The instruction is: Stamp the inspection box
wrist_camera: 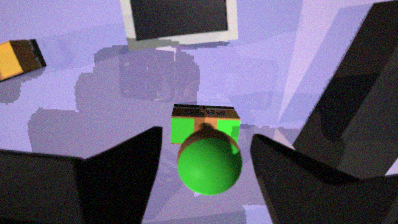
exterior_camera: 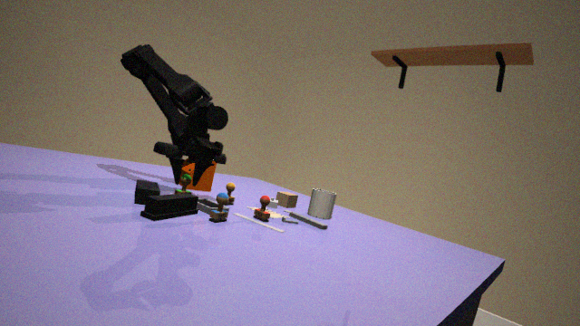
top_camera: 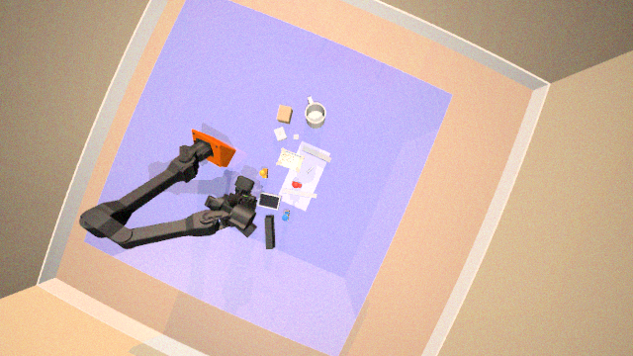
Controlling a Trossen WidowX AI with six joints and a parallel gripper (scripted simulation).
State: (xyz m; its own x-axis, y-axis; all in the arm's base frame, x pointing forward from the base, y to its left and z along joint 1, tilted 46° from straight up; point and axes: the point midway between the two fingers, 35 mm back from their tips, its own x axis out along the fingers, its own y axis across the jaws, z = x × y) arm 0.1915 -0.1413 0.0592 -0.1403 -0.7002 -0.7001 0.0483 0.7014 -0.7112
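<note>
Right now my gripper tip is 20 mm above the green stamp. From my gripper tip the other things lie so: ink pad 90 mm ahead, 20 mm to the left, 30 mm below; blue stamp 180 mm ahead, 10 mm to the right, 20 mm below; orange-knobbed stamp 30 mm ahead, 130 mm to the left, 20 mm below.
</note>
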